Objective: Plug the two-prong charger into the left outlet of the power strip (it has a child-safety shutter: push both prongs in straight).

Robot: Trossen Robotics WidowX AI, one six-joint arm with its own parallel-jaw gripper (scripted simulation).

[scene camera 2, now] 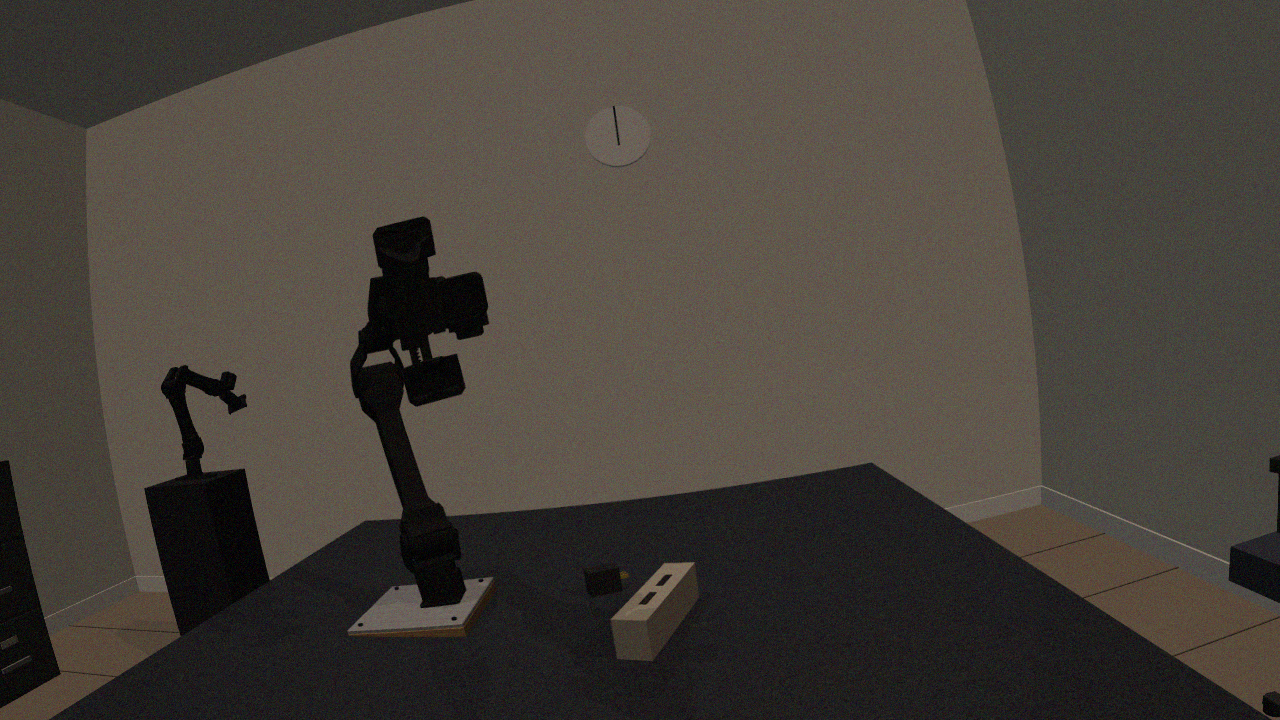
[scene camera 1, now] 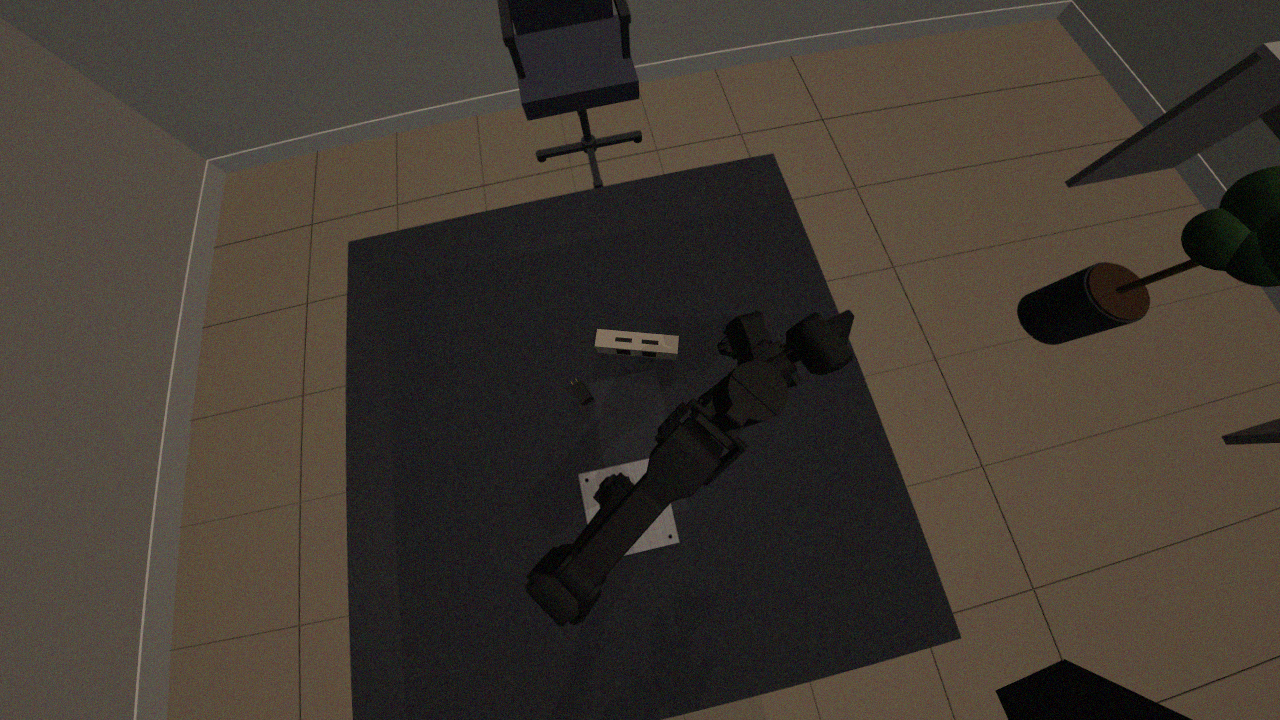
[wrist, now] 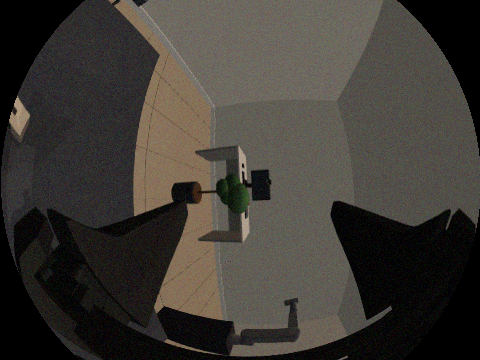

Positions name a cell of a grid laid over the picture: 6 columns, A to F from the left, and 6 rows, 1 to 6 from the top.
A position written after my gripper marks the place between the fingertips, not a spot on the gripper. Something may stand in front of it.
Observation:
My gripper (scene camera 2: B3) is open and holds nothing. Further things: a two-prong charger (scene camera 2: C5).
My gripper shows as well in scene camera 1 (scene camera 1: D3) and in the wrist view (wrist: D4). The wrist view misses the two-prong charger: it is out of frame.

